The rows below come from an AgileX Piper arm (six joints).
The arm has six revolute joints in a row. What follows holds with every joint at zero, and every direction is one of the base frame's.
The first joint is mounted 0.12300 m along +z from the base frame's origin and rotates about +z.
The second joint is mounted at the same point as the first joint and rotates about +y.
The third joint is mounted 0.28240 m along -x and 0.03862 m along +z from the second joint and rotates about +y.
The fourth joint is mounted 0.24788 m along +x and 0.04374 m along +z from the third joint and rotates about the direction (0.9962, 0, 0.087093).
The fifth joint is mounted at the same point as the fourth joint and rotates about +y.
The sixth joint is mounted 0.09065 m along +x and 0.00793 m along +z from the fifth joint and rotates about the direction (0.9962, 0, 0.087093).
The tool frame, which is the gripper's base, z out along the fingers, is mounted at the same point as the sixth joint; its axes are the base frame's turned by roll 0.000, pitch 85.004 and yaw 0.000 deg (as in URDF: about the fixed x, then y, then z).
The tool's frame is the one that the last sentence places.
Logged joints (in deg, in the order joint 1, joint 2, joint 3, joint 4, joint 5, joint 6), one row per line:
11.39, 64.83, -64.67, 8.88, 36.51, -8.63
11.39, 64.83, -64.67, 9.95, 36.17, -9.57
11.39, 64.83, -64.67, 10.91, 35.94, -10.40
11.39, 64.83, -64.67, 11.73, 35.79, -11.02
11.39, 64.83, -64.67, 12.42, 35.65, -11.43
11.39, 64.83, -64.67, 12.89, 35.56, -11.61
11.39, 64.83, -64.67, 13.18, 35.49, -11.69
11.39, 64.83, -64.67, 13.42, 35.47, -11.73
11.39, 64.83, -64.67, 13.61, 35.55, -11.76
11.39, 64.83, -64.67, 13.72, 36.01, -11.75
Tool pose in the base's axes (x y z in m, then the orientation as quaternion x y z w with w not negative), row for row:
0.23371, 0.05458, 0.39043, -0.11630, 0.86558, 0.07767, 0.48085
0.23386, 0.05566, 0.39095, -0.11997, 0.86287, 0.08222, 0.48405
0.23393, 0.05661, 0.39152, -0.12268, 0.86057, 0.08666, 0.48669
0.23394, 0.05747, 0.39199, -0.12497, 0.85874, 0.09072, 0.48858
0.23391, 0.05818, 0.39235, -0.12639, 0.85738, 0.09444, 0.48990
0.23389, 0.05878, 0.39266, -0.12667, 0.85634, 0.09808, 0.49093
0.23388, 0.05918, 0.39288, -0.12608, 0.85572, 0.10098, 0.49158
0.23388, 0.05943, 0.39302, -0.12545, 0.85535, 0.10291, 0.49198
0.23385, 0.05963, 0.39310, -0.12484, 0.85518, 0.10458, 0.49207
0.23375, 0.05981, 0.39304, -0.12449, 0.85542, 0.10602, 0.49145
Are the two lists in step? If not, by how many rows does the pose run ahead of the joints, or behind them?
The pose runs 1 row behind the joints: the pose in row i belongs to the joints in row i - 1.
